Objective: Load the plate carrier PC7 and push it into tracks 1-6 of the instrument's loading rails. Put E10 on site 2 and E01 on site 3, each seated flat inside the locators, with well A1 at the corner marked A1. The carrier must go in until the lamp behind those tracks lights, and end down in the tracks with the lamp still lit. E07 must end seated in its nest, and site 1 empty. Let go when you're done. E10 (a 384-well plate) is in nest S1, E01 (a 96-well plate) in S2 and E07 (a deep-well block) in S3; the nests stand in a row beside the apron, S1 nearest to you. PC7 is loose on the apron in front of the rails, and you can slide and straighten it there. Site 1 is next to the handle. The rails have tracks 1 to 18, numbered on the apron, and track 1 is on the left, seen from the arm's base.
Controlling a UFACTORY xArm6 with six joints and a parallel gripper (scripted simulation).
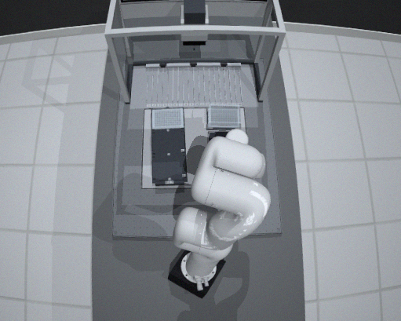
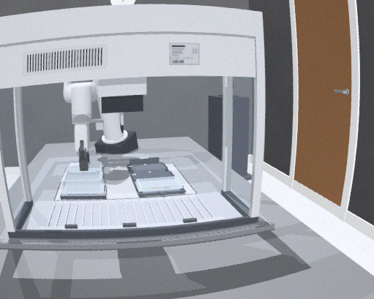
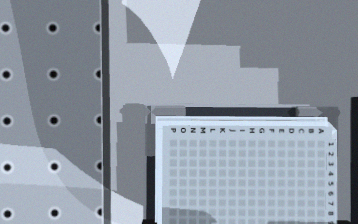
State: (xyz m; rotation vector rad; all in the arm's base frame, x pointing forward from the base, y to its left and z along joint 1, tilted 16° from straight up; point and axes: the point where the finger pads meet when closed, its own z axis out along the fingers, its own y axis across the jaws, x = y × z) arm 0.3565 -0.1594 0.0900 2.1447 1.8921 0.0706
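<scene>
Now: the nest S1 20 mm below my hand. The rest, counted from my hand: dark plate carrier PC7 (140 mm ahead, 210 mm to the left, 10 mm below); dark nest S2 (110 mm ahead, 10 mm to the right, 20 mm below); deep-well block E07 (220 mm ahead, 20 mm to the right).
</scene>
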